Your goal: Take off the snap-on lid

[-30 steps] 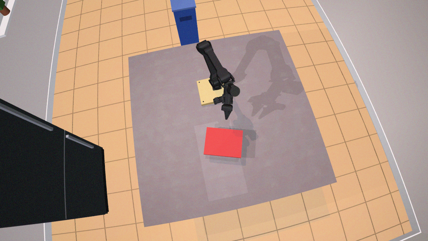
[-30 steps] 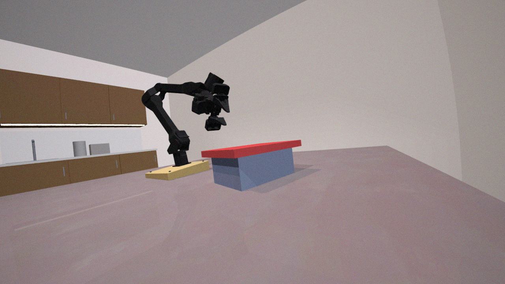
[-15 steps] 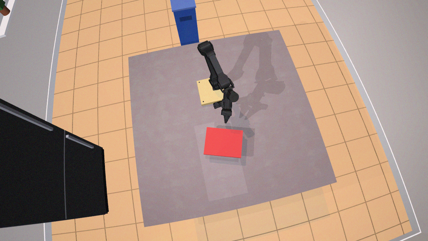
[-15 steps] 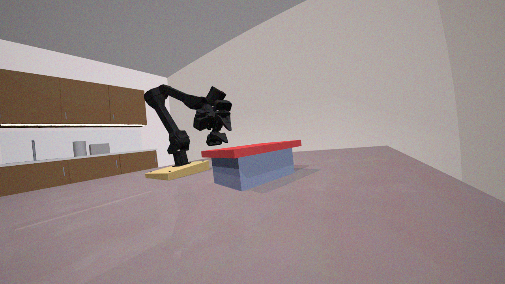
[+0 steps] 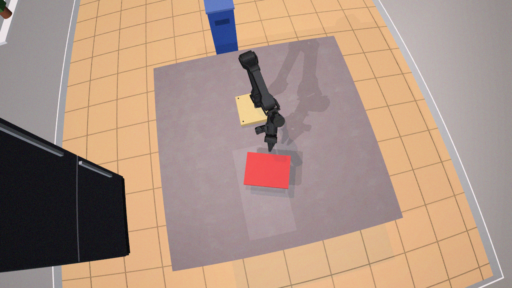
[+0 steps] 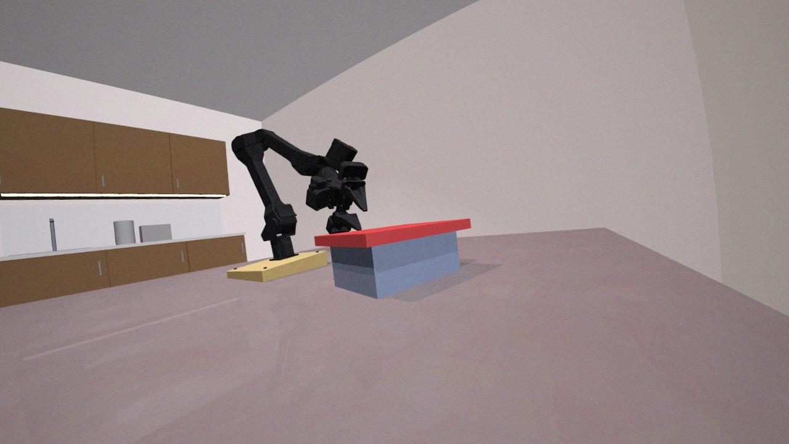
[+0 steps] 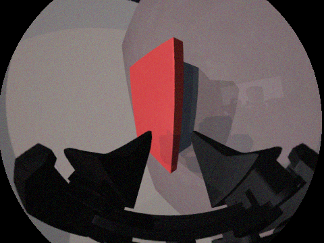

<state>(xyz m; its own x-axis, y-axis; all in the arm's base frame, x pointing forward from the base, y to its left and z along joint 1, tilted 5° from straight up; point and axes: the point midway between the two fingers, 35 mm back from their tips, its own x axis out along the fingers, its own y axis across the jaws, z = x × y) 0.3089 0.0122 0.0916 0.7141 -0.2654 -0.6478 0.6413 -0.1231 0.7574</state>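
Right now my gripper tip is 100 mm short of the red lid, 30 mm to the left of it and 30 mm above it. Round my gripper tip: storage box 100 mm ahead, 70 mm below, 30 mm to the right.
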